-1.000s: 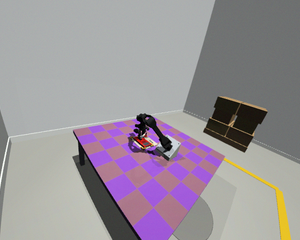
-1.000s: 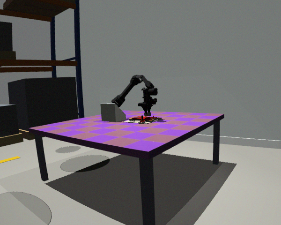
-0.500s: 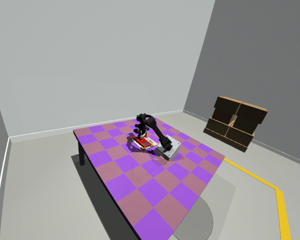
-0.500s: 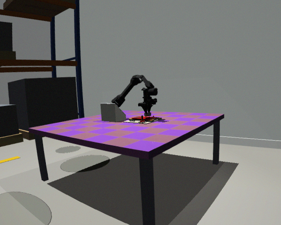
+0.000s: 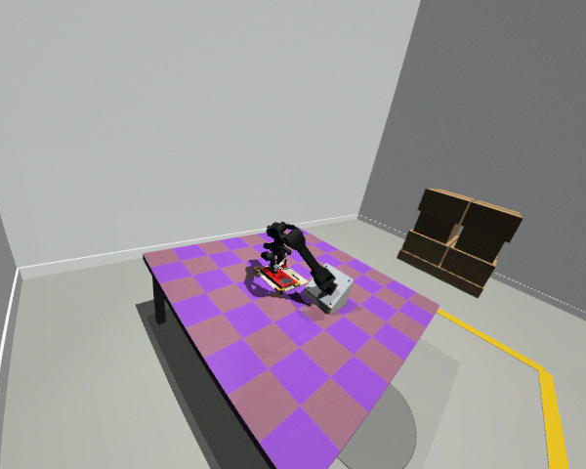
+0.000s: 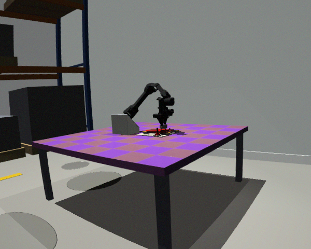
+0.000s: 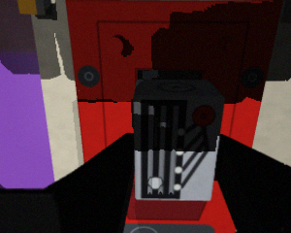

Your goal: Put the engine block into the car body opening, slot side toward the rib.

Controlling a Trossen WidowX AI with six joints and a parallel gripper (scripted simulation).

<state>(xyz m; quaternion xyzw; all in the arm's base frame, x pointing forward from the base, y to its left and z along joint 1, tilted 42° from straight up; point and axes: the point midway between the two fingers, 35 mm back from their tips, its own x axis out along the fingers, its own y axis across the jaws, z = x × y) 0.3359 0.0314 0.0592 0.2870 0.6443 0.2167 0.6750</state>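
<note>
Right now my gripper tip is 10 mm above the engine block.
</note>
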